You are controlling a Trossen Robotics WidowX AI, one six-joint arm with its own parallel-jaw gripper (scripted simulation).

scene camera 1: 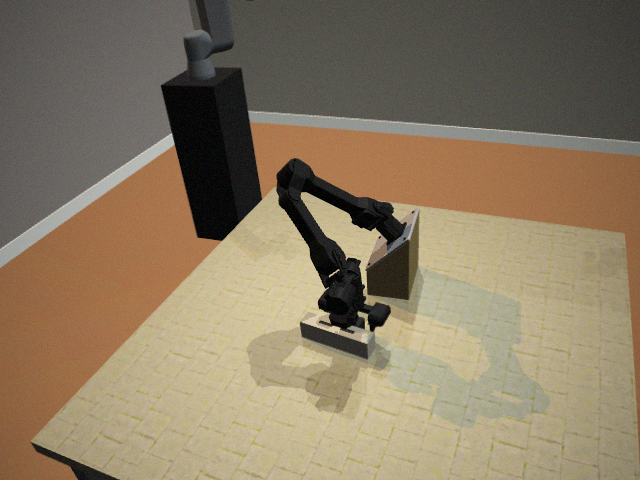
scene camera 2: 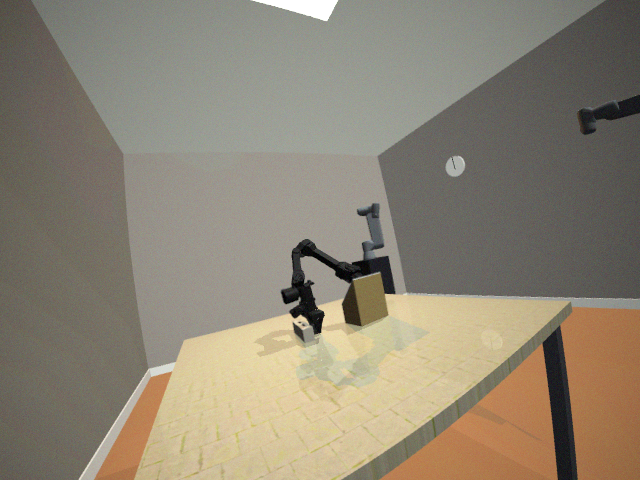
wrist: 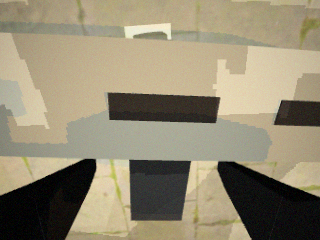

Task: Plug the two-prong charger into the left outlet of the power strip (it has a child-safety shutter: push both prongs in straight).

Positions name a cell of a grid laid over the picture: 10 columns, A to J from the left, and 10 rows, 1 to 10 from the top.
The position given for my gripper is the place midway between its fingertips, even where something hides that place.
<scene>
My gripper (scene camera 1: F7) is open, holding nothing. I also see a two-prong charger (wrist: E8).
My gripper shows as well in the wrist view (wrist: E7).
</scene>
